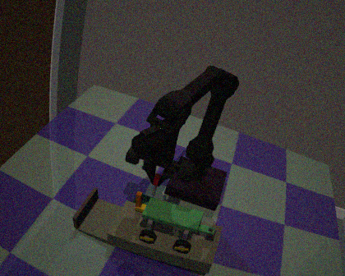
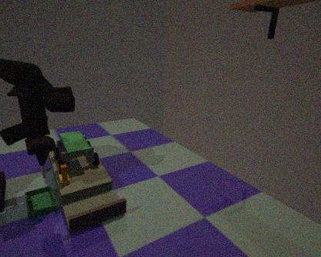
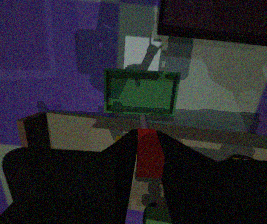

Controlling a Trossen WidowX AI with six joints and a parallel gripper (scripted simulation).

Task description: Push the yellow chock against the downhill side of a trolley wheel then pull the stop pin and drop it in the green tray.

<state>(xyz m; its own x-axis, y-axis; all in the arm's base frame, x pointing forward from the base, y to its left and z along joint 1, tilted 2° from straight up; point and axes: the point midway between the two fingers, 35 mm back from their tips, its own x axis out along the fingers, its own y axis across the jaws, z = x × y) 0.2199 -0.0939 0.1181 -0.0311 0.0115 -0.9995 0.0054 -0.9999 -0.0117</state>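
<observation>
Right now my gripper tip is 5 cm short of the yellow chock, 1 cm to the left of it and 5 cm above it. From my gripper tip the other things lie so: red-headed stop pin right at my gripper tip; then raised lip 10 cm ahead, 18 cm to the right, 10 cm below; then trolley 11 cm ahead, 9 cm to the left, 2 cm below.
</observation>
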